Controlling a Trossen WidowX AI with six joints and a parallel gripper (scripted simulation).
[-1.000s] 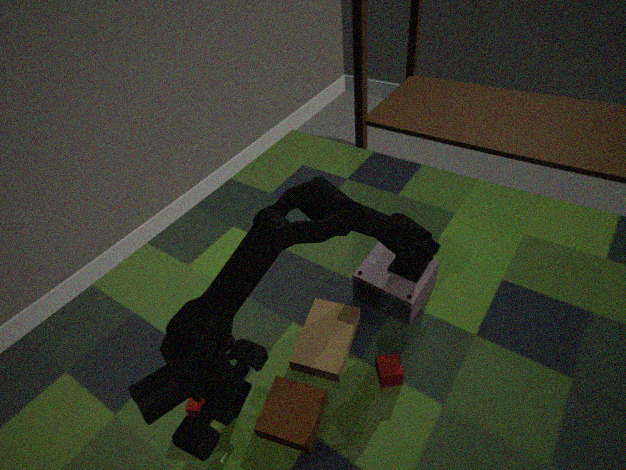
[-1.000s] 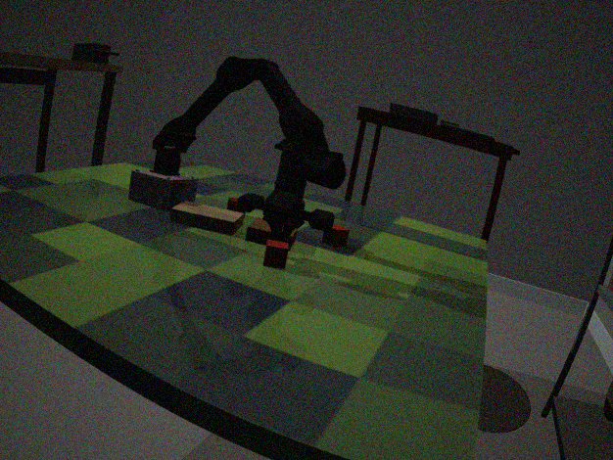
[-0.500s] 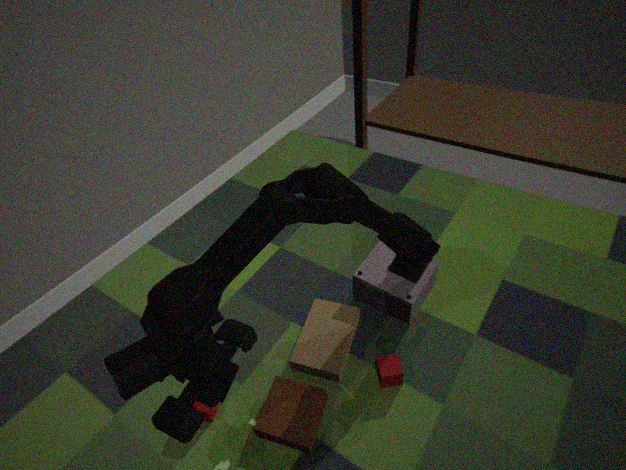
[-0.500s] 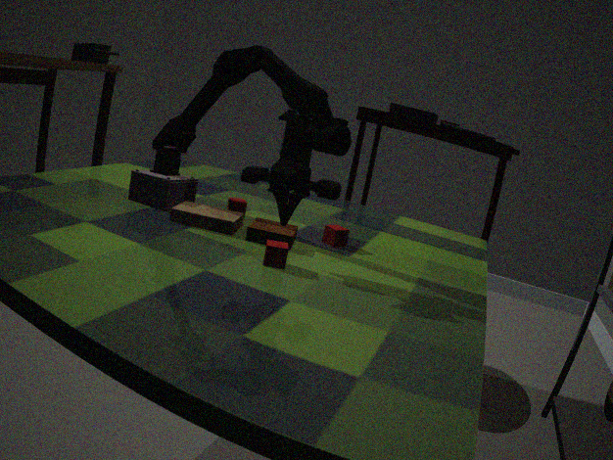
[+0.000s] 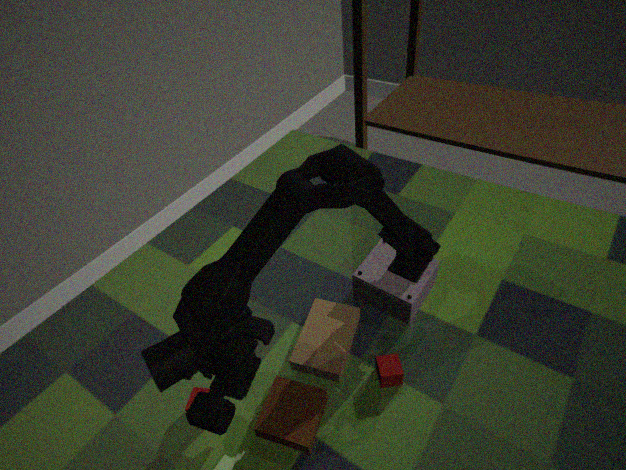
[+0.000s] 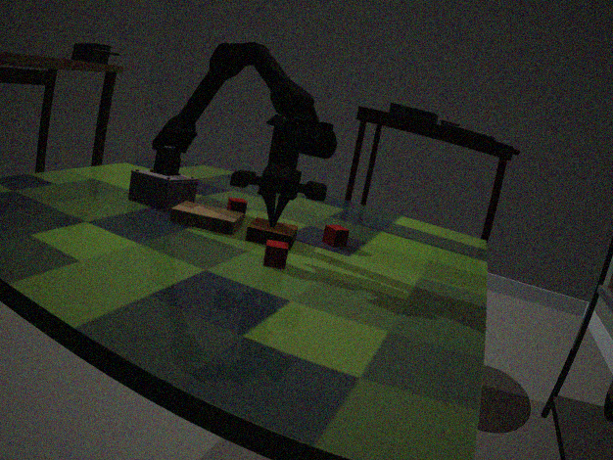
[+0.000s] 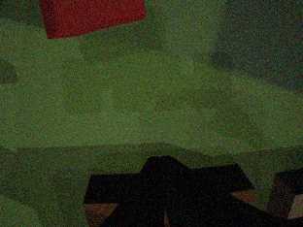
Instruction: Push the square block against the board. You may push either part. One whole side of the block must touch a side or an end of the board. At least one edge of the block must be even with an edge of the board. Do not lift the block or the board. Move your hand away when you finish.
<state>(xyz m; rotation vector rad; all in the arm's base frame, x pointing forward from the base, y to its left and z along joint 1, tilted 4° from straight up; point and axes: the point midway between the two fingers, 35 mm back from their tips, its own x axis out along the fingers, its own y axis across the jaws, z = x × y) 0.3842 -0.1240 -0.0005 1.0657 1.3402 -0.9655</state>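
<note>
Now: gripper tip 8 cm to the right of the dark brown square block, 4 cm above it and 3 cm past it. From my gripper tip the other things lie so: tan board 18 cm behind, 5 cm to the left, 4 cm below.
</note>
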